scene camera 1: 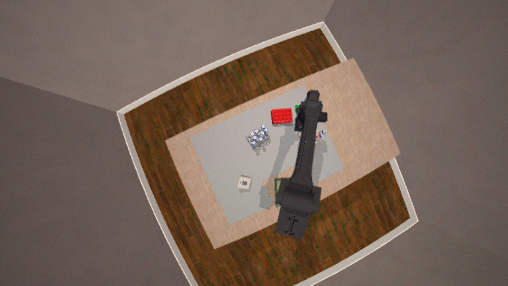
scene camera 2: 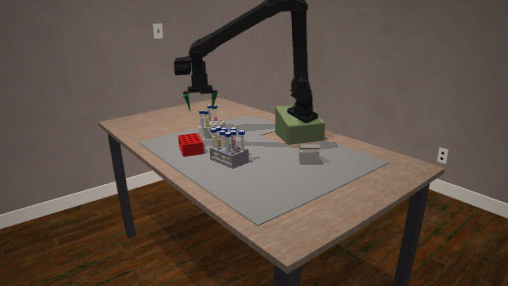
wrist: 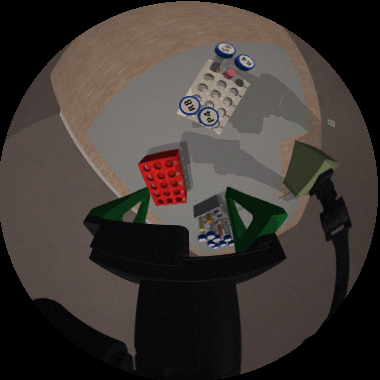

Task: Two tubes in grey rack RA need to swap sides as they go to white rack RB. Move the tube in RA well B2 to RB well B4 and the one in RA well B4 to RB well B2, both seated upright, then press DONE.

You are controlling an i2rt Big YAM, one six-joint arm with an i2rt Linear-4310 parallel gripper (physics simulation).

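Frame: origin at the arm's base, x ahead, y left, z up, level; centimetres.
Seen in the pictures: gripper, between the fingertips: (scene camera 1: 296, 121) (scene camera 2: 201, 110) (wrist: 187, 190); arm's base, origin of its link: (scene camera 2: 302, 114) (wrist: 319, 180).
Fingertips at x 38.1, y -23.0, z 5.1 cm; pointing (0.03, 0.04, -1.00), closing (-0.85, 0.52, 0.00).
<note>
Offsets run from my fingertips to a thing's top centre. "*": to the spot under its first point. Level surfaces: height alone.
Grey rack RA @(dz -10.2, dx +3.3, dy +22.8 cm) (scene camera 1: 250, 139) (scene camera 2: 243, 157) (wrist: 206, 206) stands on the mat and holds several blue-capped tubes upright; its well labels are unreadable. White rack RB @(dz -10.2, dx -10.7, dy -8.4 cm) (scene camera 2: 206, 134) (wrist: 224, 93) has two tubes at its far end and two at its near end in the wrist view, with open wells between; caps R4 @(* dz -2.8, dx -14.3, dy -10.8 cm) (wrist: 244, 62), R8 @(dz -2.8, dx -5.1, dy -7.9 cm) (wrist: 189, 105) and P4 @(dz -2.8, dx -6.4, dy -5.7 cm) (wrist: 208, 116) are readable. The arm hides much of RB in scene camera 1. My gripper (scene camera 2: 201, 107) (wrist: 187, 190) is open and empty, above the RB area. A small pale box @(dz -7.2, dx -18.2, dy +44.2 cm) (scene camera 1: 244, 183) (scene camera 2: 309, 156) looks like the DONE button.
A red rack @(dz -10.2, dx +8.0, dy +2.6 cm) (scene camera 1: 282, 116) (scene camera 2: 191, 145) (wrist: 165, 180) stands beside RA and RB, with no tubes showing. A green block (scene camera 2: 300, 131) (wrist: 306, 167) carries the arm's base. The racks stand on a grey mat @(dz -15.3 cm) (scene camera 1: 215, 165) (scene camera 2: 265, 195) on the wooden table.
</note>
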